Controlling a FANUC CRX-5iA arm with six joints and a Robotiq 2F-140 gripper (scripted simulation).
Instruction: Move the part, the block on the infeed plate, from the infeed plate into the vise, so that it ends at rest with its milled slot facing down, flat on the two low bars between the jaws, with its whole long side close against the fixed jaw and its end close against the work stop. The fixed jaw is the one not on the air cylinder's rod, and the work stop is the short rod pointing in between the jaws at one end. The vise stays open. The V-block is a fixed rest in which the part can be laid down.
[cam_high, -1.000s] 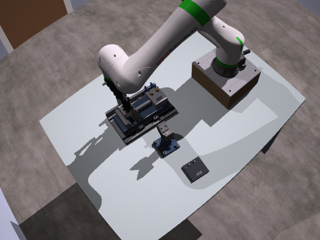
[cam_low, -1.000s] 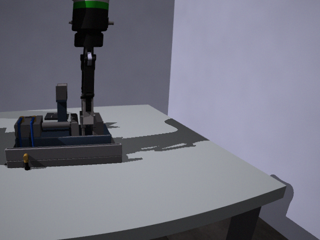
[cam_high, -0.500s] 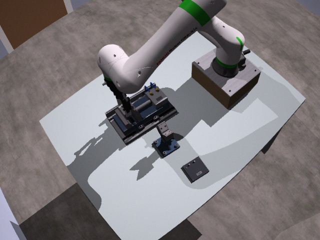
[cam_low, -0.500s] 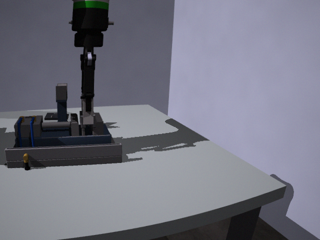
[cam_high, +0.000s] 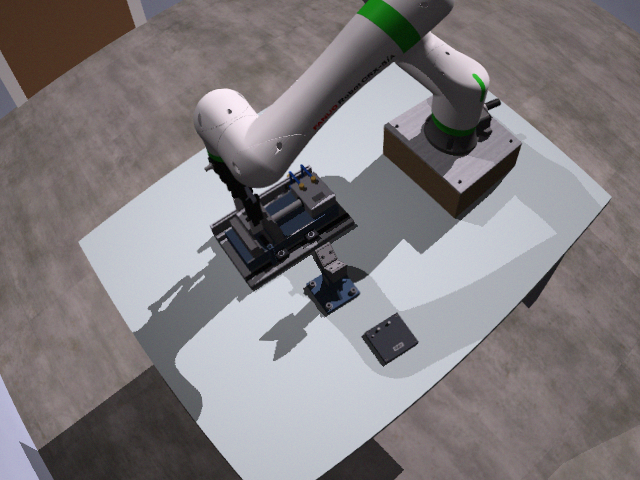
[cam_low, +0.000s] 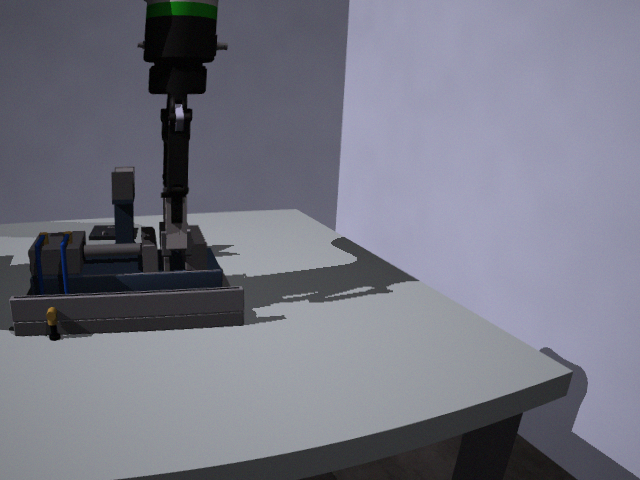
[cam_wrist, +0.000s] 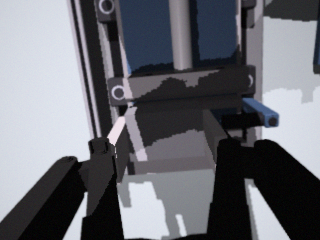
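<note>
Right now the part is 3 cm below my hand. Round my hand: moving jaw 5 cm below, 4 cm behind, 2 cm to the left; then fixed jaw 5 cm below, 3 cm ahead, 2 cm to the left; then black work stop 7 cm to the left, 3 cm below, 1 cm behind.
</note>
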